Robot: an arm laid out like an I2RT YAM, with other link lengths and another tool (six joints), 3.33 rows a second.
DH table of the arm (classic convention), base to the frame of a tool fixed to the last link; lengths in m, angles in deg. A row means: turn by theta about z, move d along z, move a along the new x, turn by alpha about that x. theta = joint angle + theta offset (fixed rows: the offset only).
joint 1: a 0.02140; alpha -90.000; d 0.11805; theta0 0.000
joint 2: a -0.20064; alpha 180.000; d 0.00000; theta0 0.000
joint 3: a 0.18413; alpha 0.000; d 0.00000; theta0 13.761
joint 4: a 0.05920; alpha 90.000; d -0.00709; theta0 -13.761
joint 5: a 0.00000; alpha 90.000; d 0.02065; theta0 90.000
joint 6: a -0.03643; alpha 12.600; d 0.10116; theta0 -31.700
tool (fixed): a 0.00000; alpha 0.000; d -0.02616; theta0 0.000
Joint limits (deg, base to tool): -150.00..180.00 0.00..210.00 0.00..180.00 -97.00..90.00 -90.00..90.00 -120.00..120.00
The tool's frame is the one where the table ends.
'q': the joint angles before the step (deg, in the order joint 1, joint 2, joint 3, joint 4, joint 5, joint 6). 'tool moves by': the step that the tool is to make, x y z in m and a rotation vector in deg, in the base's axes. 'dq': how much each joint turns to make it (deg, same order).
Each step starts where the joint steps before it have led.
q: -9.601 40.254 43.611 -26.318 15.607 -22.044
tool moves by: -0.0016 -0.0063 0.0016 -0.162 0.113 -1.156
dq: -3.245 -0.081 0.488 -0.392 -1.855 -1.012
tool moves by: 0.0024 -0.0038 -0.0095 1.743 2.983 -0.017
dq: -2.533 2.599 -0.777 0.093 -2.688 -0.167
